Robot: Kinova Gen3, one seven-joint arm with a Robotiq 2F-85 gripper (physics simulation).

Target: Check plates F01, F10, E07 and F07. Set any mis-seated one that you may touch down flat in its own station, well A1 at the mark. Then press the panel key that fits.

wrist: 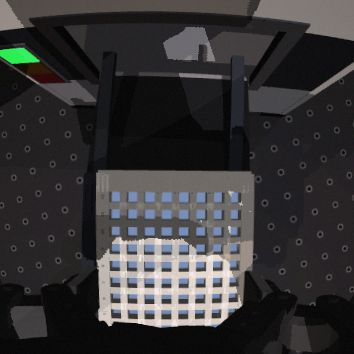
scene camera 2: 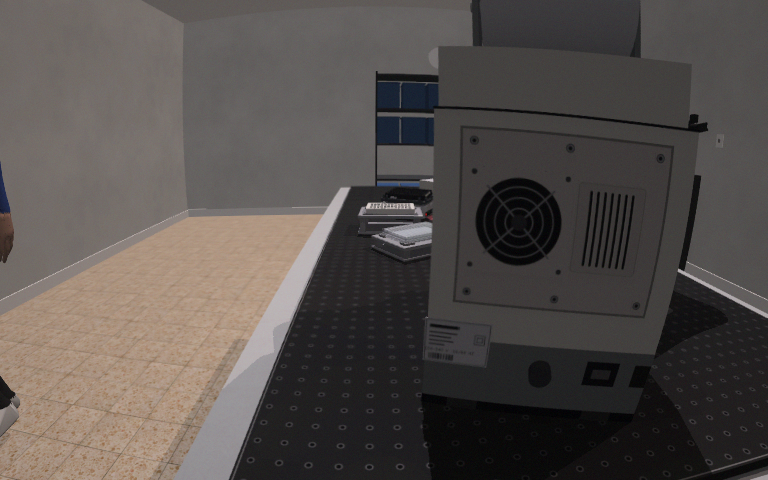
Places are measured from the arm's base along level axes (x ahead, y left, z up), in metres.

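Where they show: gripper, fingertip midpoint: [wrist: 171, 286].
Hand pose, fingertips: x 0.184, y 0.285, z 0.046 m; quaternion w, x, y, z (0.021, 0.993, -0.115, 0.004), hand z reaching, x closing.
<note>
Things, the pixels of their centre, and the offset from my fingertips. "*": a spot on its surface instead.
- pale plate at the middle of its body: [scene camera 2: 390, 208] 0.250 m ahead, 0.376 m right, 0.075 m down
- clear-topped plate at the middle of its body: [scene camera 2: 417, 230] 0.186 m ahead, 0.201 m right, 0.090 m down
- large grey instrument at a spot on its surface: [scene camera 2: 509, 328] * 0.124 m ahead, 0.353 m left, 0.036 m down
A plate [wrist: 175, 181] with a grid of square blue wells lies across the lower middle of the wrist view, partly brightly lit. My gripper [wrist: 171, 286] is shut on this plate, with a dark finger at each side. Two dark parallel rails [wrist: 103, 120] run from the plate's far edge to a dark framed opening. In the scene camera 2 view, a pale plate [scene camera 2: 390, 207] sits on a raised grey station, and a clear-topped plate [scene camera 2: 412, 230] sits on a low station in front of it. Plate names and the A1 mark cannot be read. The gripper does not show in scene camera 2.
A large grey instrument [scene camera 2: 509, 328] with a fan grille blocks much of the bench in scene camera 2. A green light [wrist: 19, 55] glows on a panel at left, above darker amber and red areas. A shelf unit [scene camera 2: 376, 130] stands behind. Part of a person shows at far left.
</note>
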